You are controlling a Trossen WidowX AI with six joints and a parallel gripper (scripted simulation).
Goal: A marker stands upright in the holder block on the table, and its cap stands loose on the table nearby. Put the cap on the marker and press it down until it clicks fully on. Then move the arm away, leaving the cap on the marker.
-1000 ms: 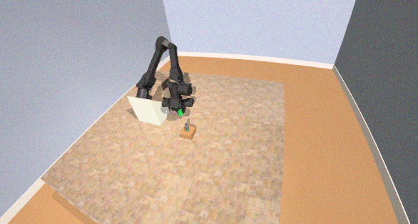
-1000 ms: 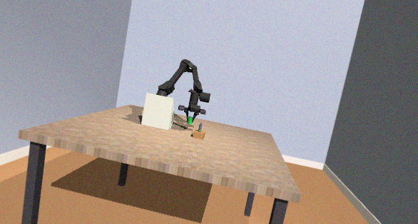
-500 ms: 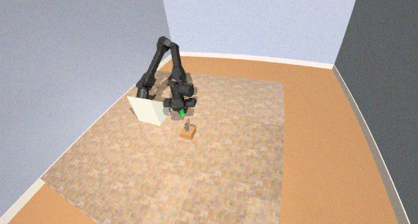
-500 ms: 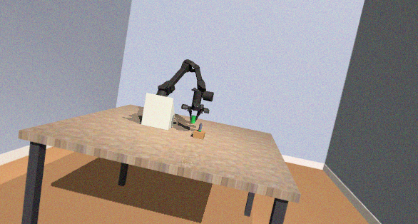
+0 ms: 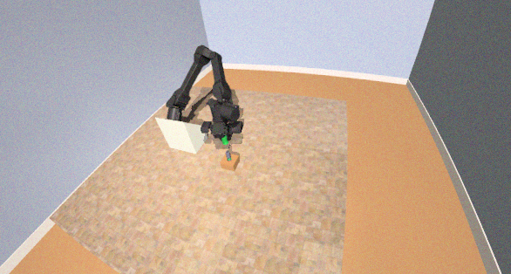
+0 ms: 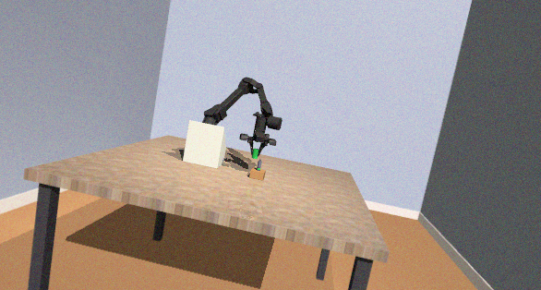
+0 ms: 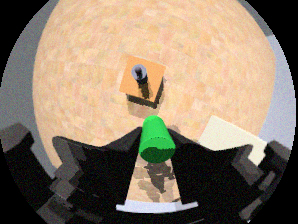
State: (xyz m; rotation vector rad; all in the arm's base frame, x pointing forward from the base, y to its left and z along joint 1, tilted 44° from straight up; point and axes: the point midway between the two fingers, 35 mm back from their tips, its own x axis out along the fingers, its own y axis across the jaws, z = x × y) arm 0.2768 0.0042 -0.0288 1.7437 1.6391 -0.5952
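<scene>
Right now the tan holder block is 30 mm ahead of my gripper tip, 60 mm to the right of it and 80 mm below it. From my gripper tip the other things lie so: green cap: 10 mm above.
</scene>
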